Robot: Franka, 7 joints.
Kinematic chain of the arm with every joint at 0, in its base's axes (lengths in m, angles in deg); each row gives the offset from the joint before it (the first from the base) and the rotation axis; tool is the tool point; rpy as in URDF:
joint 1: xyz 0 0 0.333 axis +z
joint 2: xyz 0 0 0 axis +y
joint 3: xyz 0 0 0.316 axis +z
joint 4: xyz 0.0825 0 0 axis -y
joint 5: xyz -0.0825 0 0.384 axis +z
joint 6: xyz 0 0 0 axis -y
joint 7: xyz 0.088 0 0 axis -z
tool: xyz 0 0 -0.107 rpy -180 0 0
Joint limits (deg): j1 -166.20..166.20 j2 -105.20..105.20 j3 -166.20..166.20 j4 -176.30..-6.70 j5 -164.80..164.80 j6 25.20..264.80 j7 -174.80..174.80
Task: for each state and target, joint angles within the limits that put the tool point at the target. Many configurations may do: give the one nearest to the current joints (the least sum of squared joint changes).
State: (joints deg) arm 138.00 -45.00 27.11 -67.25 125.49 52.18 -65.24
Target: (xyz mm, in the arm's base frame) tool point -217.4 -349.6 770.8
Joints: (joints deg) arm 135.27 -47.11 41.59 -102.12 109.15 39.95 -65.24
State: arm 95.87 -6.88 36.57 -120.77 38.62 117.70 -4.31
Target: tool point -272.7 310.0 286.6
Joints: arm 92.65 -4.57 33.55 -143.25 36.06 111.54 -4.31
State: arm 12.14 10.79 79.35 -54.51 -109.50 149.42 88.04
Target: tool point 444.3 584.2 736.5
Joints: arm 21.38 44.89 67.03 -47.68 -109.36 141.67 88.04
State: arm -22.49 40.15 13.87 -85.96 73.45 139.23 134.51
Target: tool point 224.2 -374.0 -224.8
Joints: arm -45.72 83.61 -8.83 -94.47 73.51 143.59 134.51
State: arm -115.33 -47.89 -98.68 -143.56 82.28 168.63 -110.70
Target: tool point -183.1 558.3 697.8
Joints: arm -147.71 -51.40 -65.41 -98.12 76.68 166.60 -110.70
